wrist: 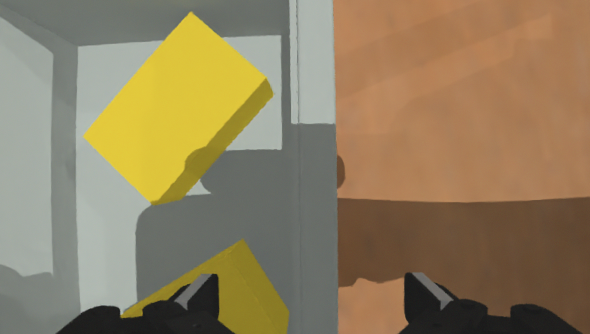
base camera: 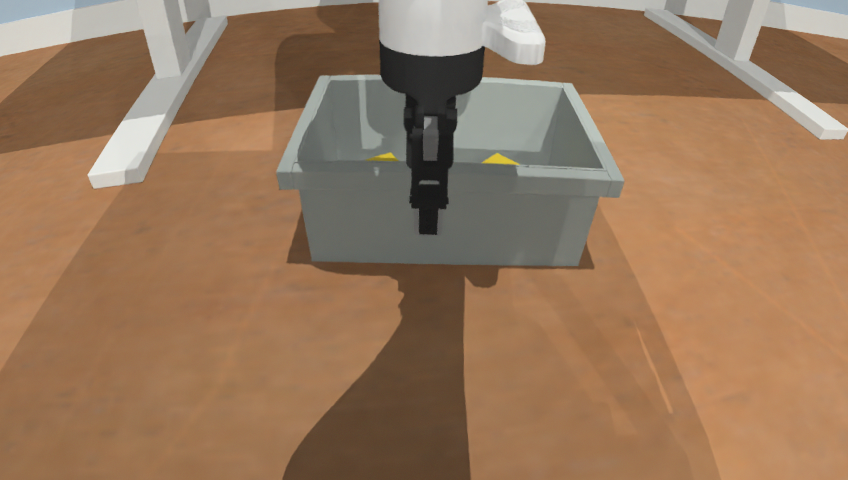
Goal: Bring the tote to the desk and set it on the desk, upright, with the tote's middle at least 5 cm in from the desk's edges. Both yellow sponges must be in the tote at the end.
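Frame: origin at the arm's base, x ahead, y left, z up, level; millimetres.
Seen in the pictures: gripper, fingertip midpoint: (wrist: 311, 294) (base camera: 428, 197).
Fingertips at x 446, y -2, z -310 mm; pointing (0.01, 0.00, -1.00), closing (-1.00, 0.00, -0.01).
Observation:
A point is followed by its place in that frame.
The grey tote (base camera: 505, 223) @(x 450, y -74, z -341 mm) (wrist: 317, 75) @(x 443, y -92, z -277 mm) stands upright on the brown floor in front of the desk's feet. Two yellow sponges lie inside: one sponge (base camera: 499, 159) @(x 570, y -82, z -349 mm) (wrist: 175, 110) @(x 524, y -94, z -349 mm) flat at an angle on the bottom, the other sponge (base camera: 383, 157) @(x 567, y 49, z -349 mm) (wrist: 240, 280) @(x 486, y 5, z -349 mm) partly hidden by a finger in the wrist view. My gripper (base camera: 428, 230) @(x 446, y -2, z -310 mm) (wrist: 311, 294) @(x 446, y -2, z -310 mm) is open and points down at the near long wall, one finger on the inner side and one outside, with gaps to the rim. The desk shows by its white left foot (base camera: 139, 127) and right foot (base camera: 779, 92); its top is not in view.
The desk's feet run back on either side behind the tote, with white uprights rising from them. A white wall base (base camera: 35, 35) @(x 1259, y 1119, z -357 mm) runs along the back. Shadows of the arm and tote fall on the brown floor (base camera: 178, 356) @(x 323, y 220, z -397 mm) (wrist: 460, 125) @(x 336, y -90, z -397 mm).

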